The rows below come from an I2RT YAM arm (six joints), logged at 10 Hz.
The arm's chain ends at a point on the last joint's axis. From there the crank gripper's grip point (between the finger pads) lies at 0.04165 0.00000 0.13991 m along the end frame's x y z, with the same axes.
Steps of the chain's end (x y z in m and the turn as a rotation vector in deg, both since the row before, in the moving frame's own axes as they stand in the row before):
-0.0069 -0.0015 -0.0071 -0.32 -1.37 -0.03
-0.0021 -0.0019 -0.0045 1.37 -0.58 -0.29
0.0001 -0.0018 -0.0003 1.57 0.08 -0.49
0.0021 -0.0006 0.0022 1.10 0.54 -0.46
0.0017 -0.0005 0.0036 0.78 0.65 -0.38
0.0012 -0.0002 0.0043 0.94 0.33 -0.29
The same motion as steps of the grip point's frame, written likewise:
-0.0103 -0.0007 -0.0061 -0.32 -1.37 -0.03
-0.0035 -0.0055 -0.0041 1.37 -0.58 -0.29
0.0003 -0.0060 -0.0004 1.57 0.08 -0.49
0.0034 -0.0036 0.0018 1.10 0.54 -0.46
0.0033 -0.0027 0.0031 0.78 0.65 -0.38
0.0020 -0.0027 0.0040 0.94 0.33 -0.29

